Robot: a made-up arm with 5 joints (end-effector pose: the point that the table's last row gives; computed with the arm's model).
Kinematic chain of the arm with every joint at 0, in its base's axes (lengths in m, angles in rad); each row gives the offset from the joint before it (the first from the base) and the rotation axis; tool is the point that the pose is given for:
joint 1: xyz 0 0 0.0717 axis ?
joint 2: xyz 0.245 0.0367 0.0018 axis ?
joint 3: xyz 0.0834 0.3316 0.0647 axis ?
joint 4: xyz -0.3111 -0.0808 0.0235 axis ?
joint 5: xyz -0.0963 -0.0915 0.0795 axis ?
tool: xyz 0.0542 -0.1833 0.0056
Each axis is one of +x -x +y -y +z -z.
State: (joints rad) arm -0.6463 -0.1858 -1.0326 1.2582 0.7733
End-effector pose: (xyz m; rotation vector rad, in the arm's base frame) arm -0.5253 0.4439 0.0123 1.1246 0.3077 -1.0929
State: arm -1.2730 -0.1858 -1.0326 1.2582 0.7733
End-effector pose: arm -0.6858 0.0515 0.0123 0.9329 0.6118 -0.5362
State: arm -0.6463 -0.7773 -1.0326 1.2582 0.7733
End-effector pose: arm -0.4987 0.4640 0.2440 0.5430 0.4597 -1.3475
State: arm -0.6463 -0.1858 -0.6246 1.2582 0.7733
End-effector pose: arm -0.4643 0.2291 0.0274 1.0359 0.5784 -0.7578
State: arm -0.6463 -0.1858 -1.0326 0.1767 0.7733
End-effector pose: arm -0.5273 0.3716 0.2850 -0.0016 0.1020 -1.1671
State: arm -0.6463 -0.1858 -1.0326 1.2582 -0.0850
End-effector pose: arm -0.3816 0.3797 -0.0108 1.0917 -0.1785 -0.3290
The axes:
joint 1: -z
joint 2: -y
joint 3: +z
joint 4: +x
joint 5: -z

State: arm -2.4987 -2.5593 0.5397 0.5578 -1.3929
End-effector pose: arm -0.3137 0.1134 -0.0250 -0.6027 2.7910 0.7353
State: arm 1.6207 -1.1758 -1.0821 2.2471 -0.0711
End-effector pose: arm 0.6753 -0.0945 0.0582 -0.6468 1.5735 2.5813
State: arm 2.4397 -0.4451 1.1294 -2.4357 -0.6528
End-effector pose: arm -0.0145 -0.2677 0.2754 -1.0603 1.7265 -0.2047
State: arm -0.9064 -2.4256 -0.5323 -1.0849 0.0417
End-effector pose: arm 0.0970 0.8297 -0.0135 2.2344 -1.7269 -1.3068
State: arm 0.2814 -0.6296 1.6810 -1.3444 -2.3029
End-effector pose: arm 0.3506 -0.0380 0.0457 0.8976 -0.3543 -2.4785
